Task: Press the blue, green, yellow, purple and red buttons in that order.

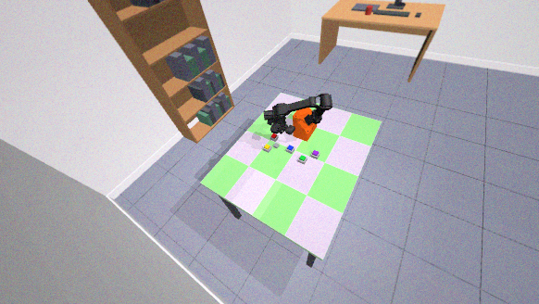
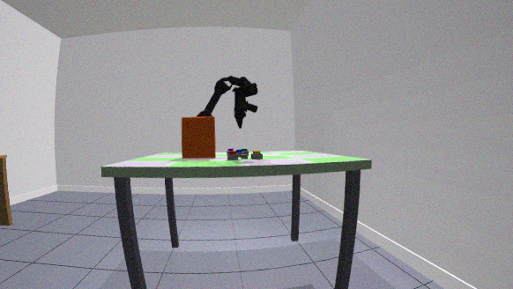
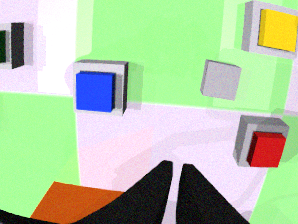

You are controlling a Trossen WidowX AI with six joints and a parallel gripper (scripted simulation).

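The red button is 12 cm below my gripper tip, 10 cm to the right of it and 4 cm behind it. Round my gripper tip: small grey block (14 cm below, 4 cm to the right, 2 cm ahead); then yellow button (12 cm below, 8 cm to the right, 8 cm ahead); then blue button (12 cm below, 7 cm to the left, 1 cm behind).
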